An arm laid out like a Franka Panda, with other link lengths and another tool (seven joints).
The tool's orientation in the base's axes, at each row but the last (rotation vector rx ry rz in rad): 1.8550, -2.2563, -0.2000; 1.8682, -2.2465, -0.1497; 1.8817, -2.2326, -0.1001; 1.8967, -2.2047, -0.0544; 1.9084, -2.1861, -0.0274; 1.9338, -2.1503, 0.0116; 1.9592, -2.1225, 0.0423; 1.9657, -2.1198, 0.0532; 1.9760, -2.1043, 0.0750; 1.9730, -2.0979, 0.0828; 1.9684, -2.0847, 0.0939; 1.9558, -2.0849, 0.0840; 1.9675, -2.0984, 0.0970
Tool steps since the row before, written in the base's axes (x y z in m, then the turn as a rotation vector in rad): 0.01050, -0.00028, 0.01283, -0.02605, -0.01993, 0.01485; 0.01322, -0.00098, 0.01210, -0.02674, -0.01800, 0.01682; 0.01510, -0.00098, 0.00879, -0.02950, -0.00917, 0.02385; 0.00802, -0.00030, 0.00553, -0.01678, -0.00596, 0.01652; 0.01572, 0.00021, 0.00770, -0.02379, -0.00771, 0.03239; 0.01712, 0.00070, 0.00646, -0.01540, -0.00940, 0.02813; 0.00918, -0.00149, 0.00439, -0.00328, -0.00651, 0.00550; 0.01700, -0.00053, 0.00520, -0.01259, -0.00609, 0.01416; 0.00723, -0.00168, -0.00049, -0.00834, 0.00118, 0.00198; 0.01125, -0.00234, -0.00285, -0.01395, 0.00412, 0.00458; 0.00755, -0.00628, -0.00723, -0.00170, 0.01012, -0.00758; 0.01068, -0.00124, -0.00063, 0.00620, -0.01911, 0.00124; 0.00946, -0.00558, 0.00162, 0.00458, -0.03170, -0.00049
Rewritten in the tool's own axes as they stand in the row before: -0.00065, -0.00698, -0.01503, 0.02547, 0.02439, -0.00728; -0.00009, -0.01026, -0.01473, 0.02389, 0.02584, -0.00915; -0.00032, -0.01306, -0.01165, 0.01653, 0.03142, -0.01620; 0.00005, -0.00685, -0.00694, 0.01058, 0.01828, -0.01200; -0.00079, -0.01398, -0.01051, 0.01577, 0.02755, -0.02582; -0.00098, -0.01566, -0.00943, 0.01587, 0.01845, -0.02290; 0.00177, -0.00853, -0.00547, 0.00769, 0.00343, -0.00354; 0.00059, -0.01607, -0.00760, 0.00961, 0.01387, -0.01055; 0.00120, -0.00734, -0.00025, -0.00033, 0.00860, -0.00093; 0.00114, -0.01168, 0.00158, -0.00236, 0.01471, -0.00324; 0.00406, -0.00892, 0.00726, -0.01157, 0.00138, 0.00520; 0.00058, -0.01072, -0.00085, 0.01855, -0.00748, 0.00223; 0.00535, -0.00958, -0.00167, 0.03044, -0.00710, 0.00698
